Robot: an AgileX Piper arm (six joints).
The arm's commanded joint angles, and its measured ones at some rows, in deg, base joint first. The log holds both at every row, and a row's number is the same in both.
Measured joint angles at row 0:
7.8 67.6 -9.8 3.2 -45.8 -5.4
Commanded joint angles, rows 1 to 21:
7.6 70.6 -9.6 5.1 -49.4 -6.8
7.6 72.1 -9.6 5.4 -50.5 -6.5
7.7 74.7 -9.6 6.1 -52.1 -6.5
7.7 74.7 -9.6 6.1 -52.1 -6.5
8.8 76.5 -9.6 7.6 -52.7 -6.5
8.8 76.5 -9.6 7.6 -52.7 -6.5
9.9 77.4 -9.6 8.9 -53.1 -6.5
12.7 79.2 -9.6 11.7 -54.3 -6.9
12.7 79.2 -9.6 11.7 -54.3 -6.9
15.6 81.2 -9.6 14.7 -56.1 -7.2
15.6 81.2 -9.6 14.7 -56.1 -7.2
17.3 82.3 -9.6 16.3 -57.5 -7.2
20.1 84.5 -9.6 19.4 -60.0 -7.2
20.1 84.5 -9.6 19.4 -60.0 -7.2
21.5 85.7 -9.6 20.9 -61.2 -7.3
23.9 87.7 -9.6 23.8 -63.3 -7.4
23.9 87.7 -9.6 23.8 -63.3 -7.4
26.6 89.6 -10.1 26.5 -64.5 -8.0
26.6 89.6 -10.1 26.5 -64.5 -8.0
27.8 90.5 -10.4 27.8 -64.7 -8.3
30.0 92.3 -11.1 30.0 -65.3 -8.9
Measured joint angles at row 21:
27.3 90.5 -10.0 26.6 -63.1 -7.4
